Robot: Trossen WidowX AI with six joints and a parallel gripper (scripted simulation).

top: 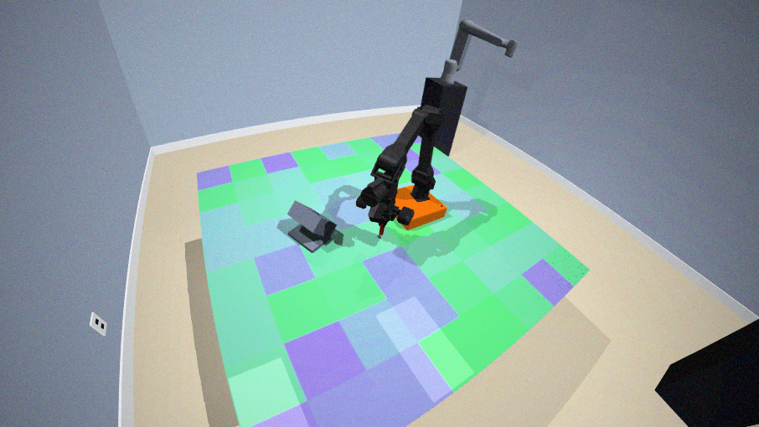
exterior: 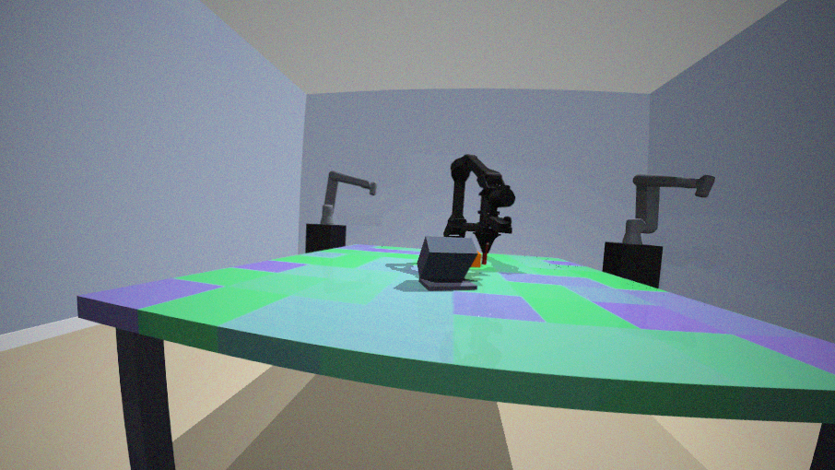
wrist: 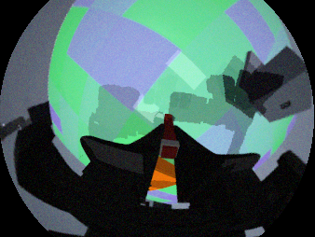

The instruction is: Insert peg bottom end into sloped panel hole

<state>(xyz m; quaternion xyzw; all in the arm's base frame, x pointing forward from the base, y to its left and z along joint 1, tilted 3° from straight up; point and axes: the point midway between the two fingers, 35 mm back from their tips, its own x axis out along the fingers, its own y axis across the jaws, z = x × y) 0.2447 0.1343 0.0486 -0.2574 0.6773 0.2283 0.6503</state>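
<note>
The dark grey sloped panel lies 220 mm ahead of my gripper tip and 110 mm to the right of it. Round my gripper tip: red peg: 20 mm above.
</note>
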